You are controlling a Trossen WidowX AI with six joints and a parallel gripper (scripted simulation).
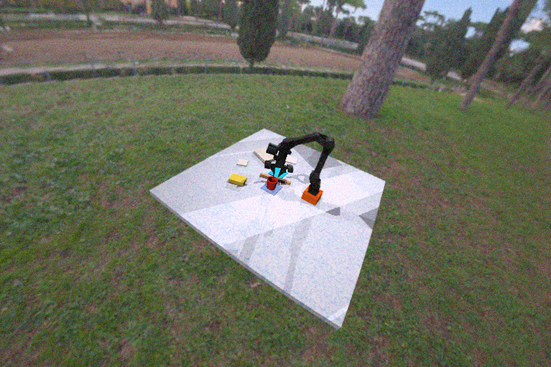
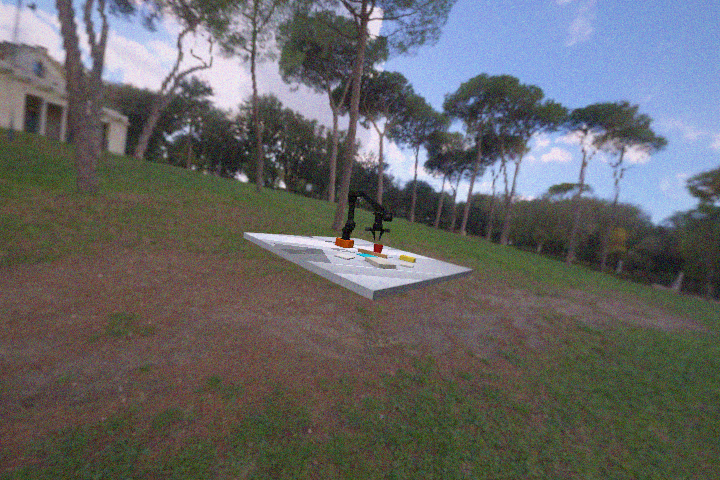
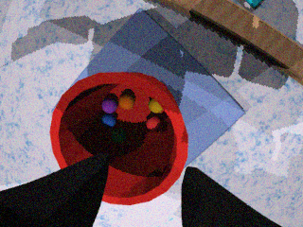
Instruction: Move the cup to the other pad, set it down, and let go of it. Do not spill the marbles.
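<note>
My gripper tip is 60 mm above the red cup, 10 mm to the right of it and 10 mm short of it. Also, from my gripper tip: blue marble (80 mm below, 30 mm to the left, 20 mm ahead); red marble (80 mm below, 10 mm to the left); blue pad (110 mm below, 10 mm to the left, 10 mm ahead).
</note>
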